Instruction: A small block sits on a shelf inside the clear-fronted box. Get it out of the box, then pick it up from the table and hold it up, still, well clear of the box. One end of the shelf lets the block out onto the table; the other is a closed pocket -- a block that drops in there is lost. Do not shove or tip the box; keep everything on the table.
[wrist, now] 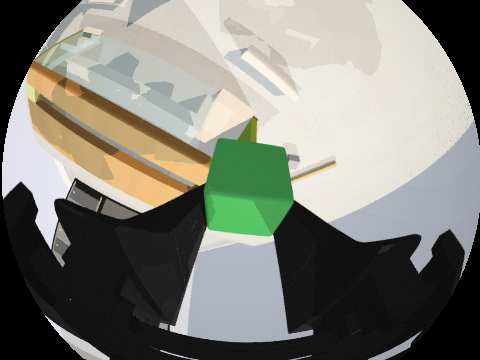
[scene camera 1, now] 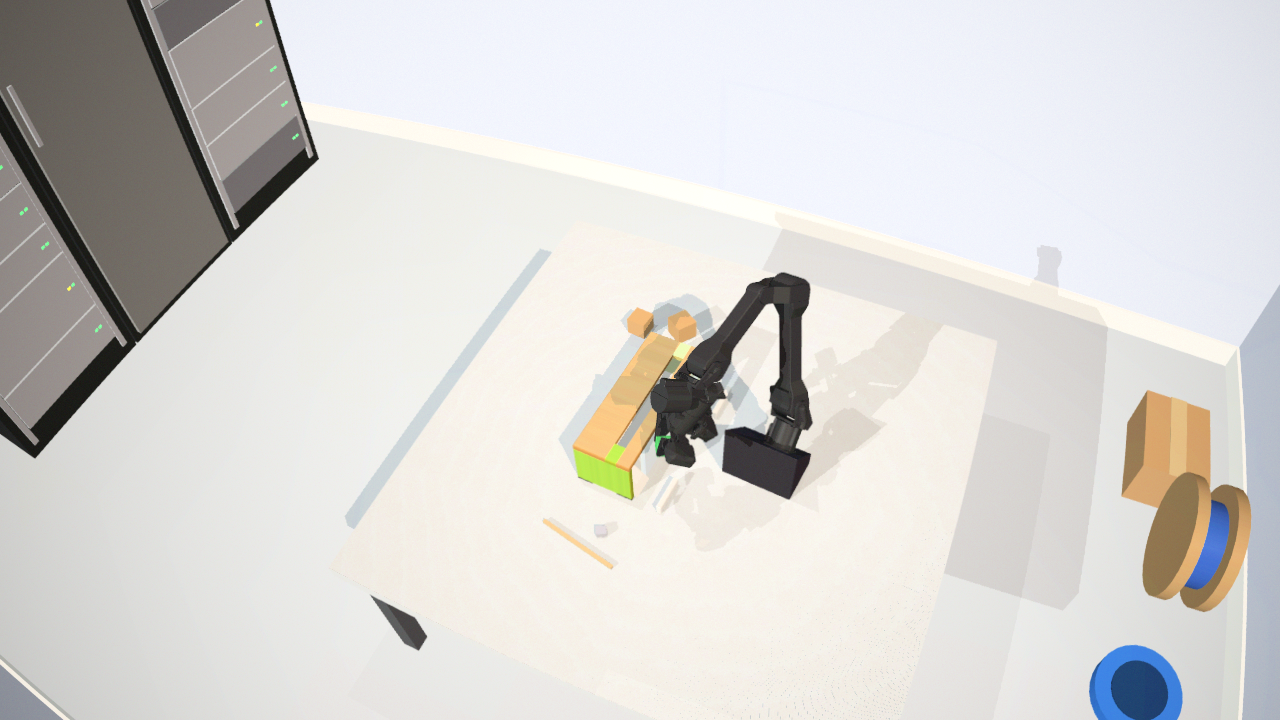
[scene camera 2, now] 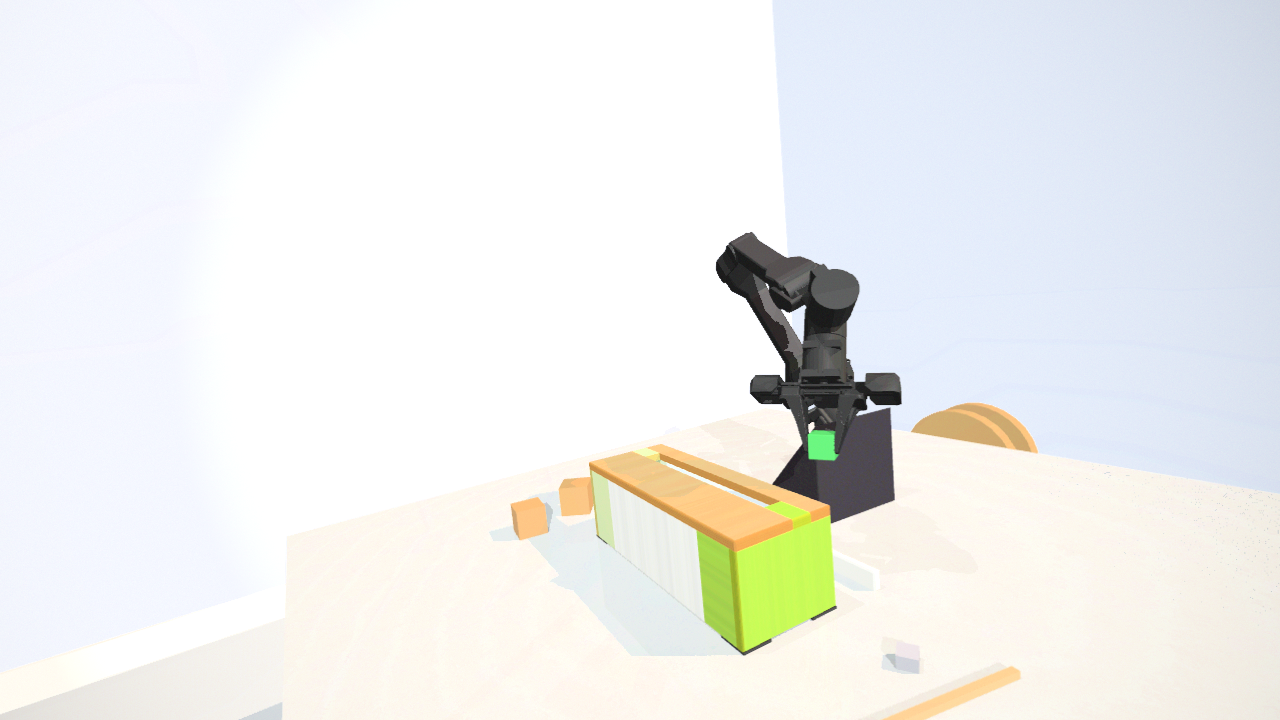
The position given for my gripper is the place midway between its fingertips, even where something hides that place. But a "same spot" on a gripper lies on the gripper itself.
my gripper: wrist 243,194; scene camera 1; scene camera 2
long box: wrist 140,124; scene camera 1; scene camera 2
same spot on long box: (scene camera 1: pixel 616 450) = (scene camera 2: pixel 779 507)
same spot on my gripper: (scene camera 2: pixel 791 397) = (scene camera 1: pixel 657 415)
